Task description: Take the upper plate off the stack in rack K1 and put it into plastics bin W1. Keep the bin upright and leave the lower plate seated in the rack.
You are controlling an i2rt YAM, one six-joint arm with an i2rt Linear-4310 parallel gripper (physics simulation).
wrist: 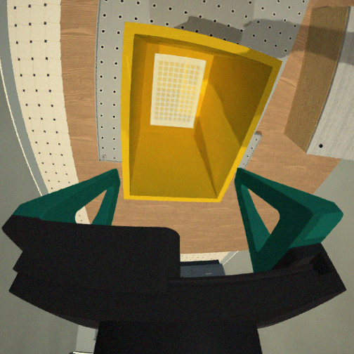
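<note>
The yellow bin [170, 165] stands upright below and ahead of my gripper, its open top facing me. A pale, translucent well plate [178, 91] lies inside the bin, toward its far left part, with its grid of wells facing up. My gripper [176, 174] is open and empty, its two green fingers wide apart near the bin's near edge. Rack K1 and the lower plate do not show in this view.
A grey perforated board [109, 100] lies under and behind the bin. A block with a wooden side [317, 75] and a grey top stands at the right. A cream strip with dark holes [37, 75] runs along the left.
</note>
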